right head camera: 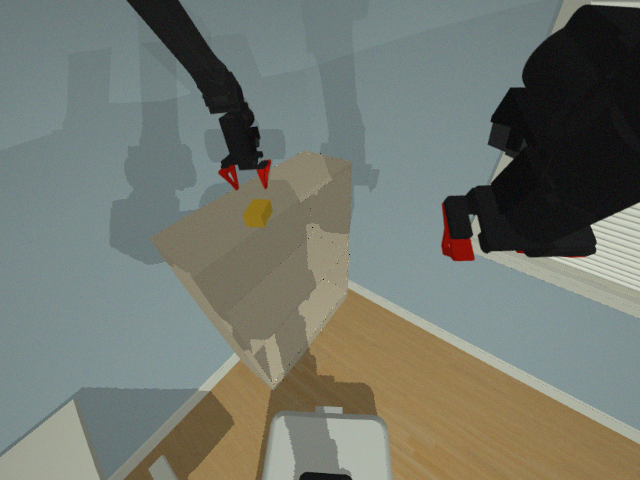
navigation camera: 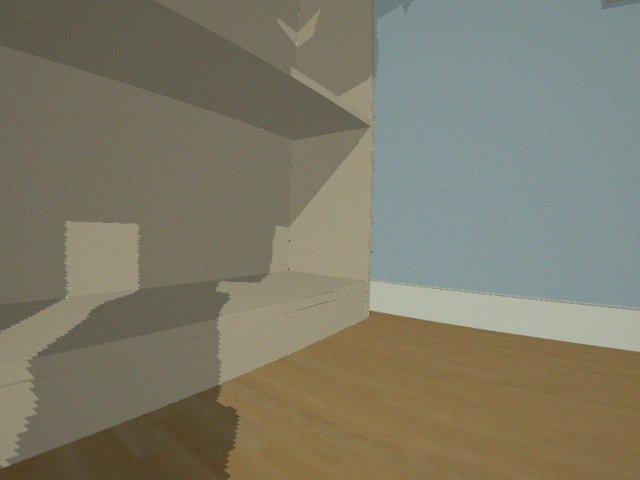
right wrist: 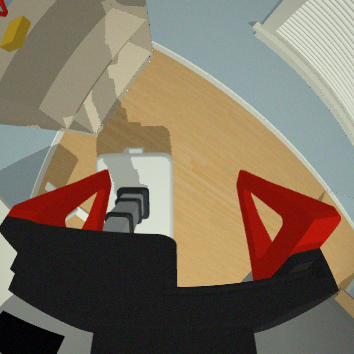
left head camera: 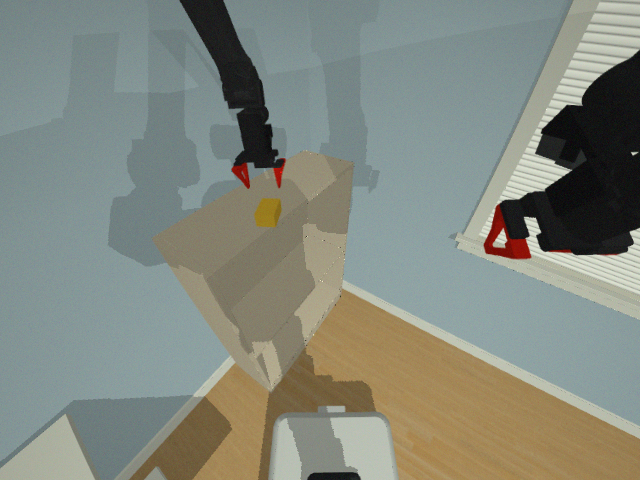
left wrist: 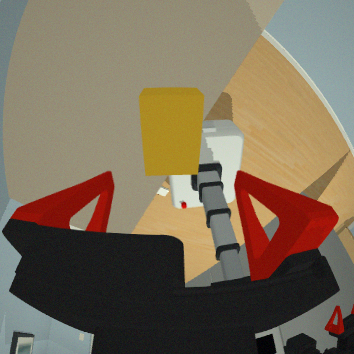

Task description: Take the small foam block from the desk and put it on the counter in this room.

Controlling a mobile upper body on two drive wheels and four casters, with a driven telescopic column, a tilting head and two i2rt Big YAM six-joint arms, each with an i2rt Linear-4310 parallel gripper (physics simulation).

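Frame: origin at the left arm's base, x left, y back, z up, level; centimetres.
Where they show: left gripper, fingertip midpoint: (right head camera: 251,188) (left head camera: 264,187) (left wrist: 173,177); right gripper, fingertip midpoint: (right head camera: 480,248) (right wrist: 173,176) (left head camera: 516,248) (left wrist: 348,298); right arm's base, origin of the base link: (left wrist: 304,353).
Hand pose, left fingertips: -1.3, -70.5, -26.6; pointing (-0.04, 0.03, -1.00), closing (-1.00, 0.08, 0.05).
After its pixels a point has its place, as x, y, z.
The yellow foam block (left head camera: 267,212) @(-1.9, -67.2, -33.1) (right head camera: 257,213) @(-2.5, -67.0, -33.1) (left wrist: 171,132) @(-1.5, -71.1, -33.1) (right wrist: 15,34) @(-4.2, -67.9, -33.6) lies on the top of the beige unit with shelves (left head camera: 196,237) @(19.4, -61.2, -37.6) (right head camera: 188,240) @(19.1, -59.9, -37.6) (left wrist: 85,60) @(7.4, -79.8, -37.6) (navigation camera: 336,206) @(-23.8, -116.4, -114.6), which looks like the counter. My left gripper (left head camera: 264,187) @(-1.3, -70.5, -26.6) (right head camera: 251,188) @(-1.3, -70.5, -26.6) (left wrist: 173,177) @(-1.3, -70.5, -26.6) is open and empty. Its fingertips are apart from the block, behind it in the head views. My right gripper (left head camera: 558,251) (right head camera: 509,253) (right wrist: 173,176) @(-45.7, -32.6, -14.5) is open and empty, far to the right of the block in the head views. The desk cannot be made out in these views.
My white base (left head camera: 361,444) @(-34.6, -19.7, -117.7) (right head camera: 356,444) @(-34.6, -20.6, -117.7) (right wrist: 155,185) @(-37.5, -11.3, -117.6) stands close in front of the unit. A window blind (left head camera: 594,46) @(-90.6, -82.7, 10.5) (right wrist: 325,40) @(-99.7, -76.5, -42.6) is on the wall at the right. A pale piece of furniture (left head camera: 46,449) (right head camera: 51,444) shows at the lower left of the head views.
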